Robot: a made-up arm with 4 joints. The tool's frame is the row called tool.
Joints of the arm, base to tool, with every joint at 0 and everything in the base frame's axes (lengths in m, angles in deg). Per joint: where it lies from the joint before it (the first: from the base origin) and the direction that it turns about. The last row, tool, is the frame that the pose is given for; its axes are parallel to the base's.
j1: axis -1 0 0 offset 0 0 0.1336
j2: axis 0 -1 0 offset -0.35 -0.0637 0.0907
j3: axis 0 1 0 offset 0.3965 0.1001 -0.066
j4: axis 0 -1 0 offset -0.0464 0.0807 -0.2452
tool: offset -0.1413 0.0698 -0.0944
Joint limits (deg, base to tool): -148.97..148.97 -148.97..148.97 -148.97..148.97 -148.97..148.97
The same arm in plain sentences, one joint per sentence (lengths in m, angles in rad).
The arm has four revolute joints in a row. What follows holds with every joint at zero, and every direction is one of the base frame's.
The first joint is mounted 0.1336 m along +z from the base frame's origin and rotates about -x, from -2.6000 to 2.6000 rad.
The second joint is mounted 0.3500 m along -x and 0.0637 m along -y and 0.0907 m along +z from the first joint and rotates about -y, from -2.6000 to 2.6000 rad.
The third joint is mounted 0.3965 m along +x and 0.1001 m along +y and 0.0660 m along -z from the second joint and rotates about +y, from -2.6000 to 2.6000 rad.
The fourth joint is mounted 0.0464 m along -x and 0.0807 m along +y and 0.2452 m along -z from the third joint and rotates about -y, from -2.6000 to 2.6000 rad.
The tool frame, which is the frame that the pose is given for, is mounted 0.1413 m along -x and 0.0698 m along +y and 0.0944 m along -z from the fourth joint; its axes are parallel to the base frame's.

